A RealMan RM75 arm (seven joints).
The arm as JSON. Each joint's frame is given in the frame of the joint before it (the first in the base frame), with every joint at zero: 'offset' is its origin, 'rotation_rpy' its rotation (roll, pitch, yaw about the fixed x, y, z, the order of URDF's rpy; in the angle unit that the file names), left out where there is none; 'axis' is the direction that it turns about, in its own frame. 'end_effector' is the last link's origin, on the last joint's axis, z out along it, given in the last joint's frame.
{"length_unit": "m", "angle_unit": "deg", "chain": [
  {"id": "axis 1", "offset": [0.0, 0.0, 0.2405], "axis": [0.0, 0.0, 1.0]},
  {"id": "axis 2", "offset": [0.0, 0.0, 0.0], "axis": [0.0, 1.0, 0.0]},
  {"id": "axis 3", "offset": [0.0, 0.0, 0.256], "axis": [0.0, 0.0, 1.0]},
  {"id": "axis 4", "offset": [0.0, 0.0, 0.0], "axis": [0.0, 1.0, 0.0]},
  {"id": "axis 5", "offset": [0.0, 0.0, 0.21], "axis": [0.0, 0.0, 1.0]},
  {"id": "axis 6", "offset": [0.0, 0.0, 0.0], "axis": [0.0, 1.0, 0.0]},
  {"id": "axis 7", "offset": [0.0, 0.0, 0.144], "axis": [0.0, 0.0, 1.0]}
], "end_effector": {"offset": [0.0, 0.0, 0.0]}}
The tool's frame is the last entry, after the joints.
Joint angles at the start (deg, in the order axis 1, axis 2, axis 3, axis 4, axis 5, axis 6, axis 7):
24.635 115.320 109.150 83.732 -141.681 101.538 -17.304
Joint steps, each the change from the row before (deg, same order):
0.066 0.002 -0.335 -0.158 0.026 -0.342 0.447
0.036 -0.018 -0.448 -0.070 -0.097 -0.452 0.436
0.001 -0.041 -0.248 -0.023 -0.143 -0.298 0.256
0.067 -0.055 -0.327 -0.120 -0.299 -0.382 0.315
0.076 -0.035 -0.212 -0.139 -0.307 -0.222 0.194
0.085 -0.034 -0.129 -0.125 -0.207 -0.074 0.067
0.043 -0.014 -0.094 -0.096 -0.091 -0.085 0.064
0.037 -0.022 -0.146 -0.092 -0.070 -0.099 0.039
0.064 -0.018 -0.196 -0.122 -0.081 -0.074 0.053
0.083 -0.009 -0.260 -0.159 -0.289 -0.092 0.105
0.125 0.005 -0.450 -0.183 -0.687 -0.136 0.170
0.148 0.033 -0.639 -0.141 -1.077 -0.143 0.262
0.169 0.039 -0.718 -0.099 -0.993 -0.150 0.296
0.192 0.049 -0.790 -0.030 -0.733 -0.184 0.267
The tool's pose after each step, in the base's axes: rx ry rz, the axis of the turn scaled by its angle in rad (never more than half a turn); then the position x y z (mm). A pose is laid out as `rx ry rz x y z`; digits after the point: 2 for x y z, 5 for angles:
-2.33501 1.57065 -0.37992 227.79 311.44 49.34
-2.32956 1.57025 -0.38087 227.49 312.22 48.15
-2.32413 1.56931 -0.38225 227.65 312.76 47.80
-2.31638 1.56775 -0.38666 228.04 313.65 47.28
-2.31029 1.56691 -0.39224 228.57 314.25 46.93
-2.30761 1.56584 -0.39756 228.91 314.60 46.73
-2.30600 1.56583 -0.39986 229.09 314.82 46.46
-2.30544 1.56472 -0.40270 229.22 315.01 46.07
-2.30555 1.56365 -0.40711 229.27 315.15 45.46
-2.30279 1.56233 -0.41570 229.69 315.34 44.76
-2.29598 1.55781 -0.43296 230.60 315.63 43.80
-2.28511 1.54989 -0.45834 231.82 315.93 42.67
-2.27613 1.54031 -0.48258 232.49 316.26 41.30
-2.27251 1.52807 -0.50233 232.12 316.70 39.54

